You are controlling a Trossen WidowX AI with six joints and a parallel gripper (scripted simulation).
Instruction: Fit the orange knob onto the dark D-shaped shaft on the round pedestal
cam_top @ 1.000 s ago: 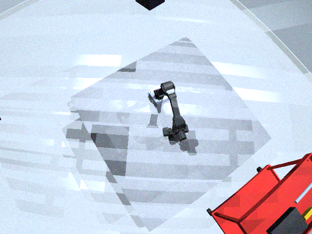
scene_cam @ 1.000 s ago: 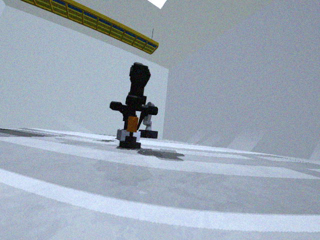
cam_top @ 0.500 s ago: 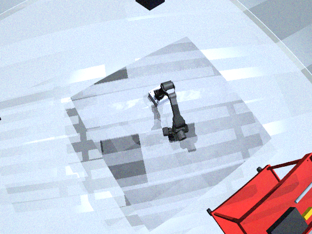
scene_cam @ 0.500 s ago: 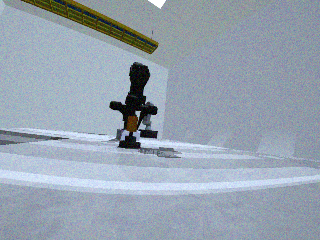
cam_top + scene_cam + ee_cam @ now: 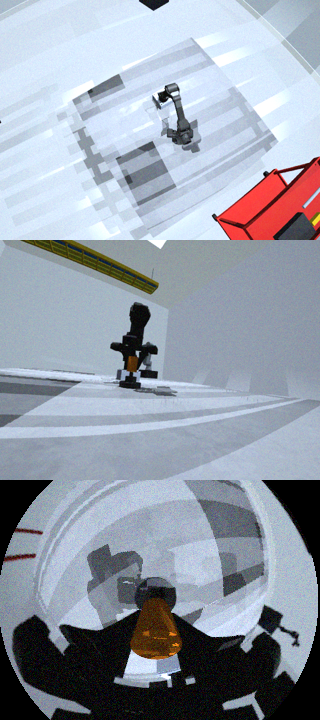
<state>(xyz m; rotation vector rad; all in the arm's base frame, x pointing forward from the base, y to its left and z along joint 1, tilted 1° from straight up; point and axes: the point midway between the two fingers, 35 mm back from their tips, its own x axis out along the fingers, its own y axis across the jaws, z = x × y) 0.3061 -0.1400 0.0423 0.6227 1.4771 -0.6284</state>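
Right now the orange knob is 2 cm above my gripper tip. Round my gripper tip: dark pedestal (4 cm below).
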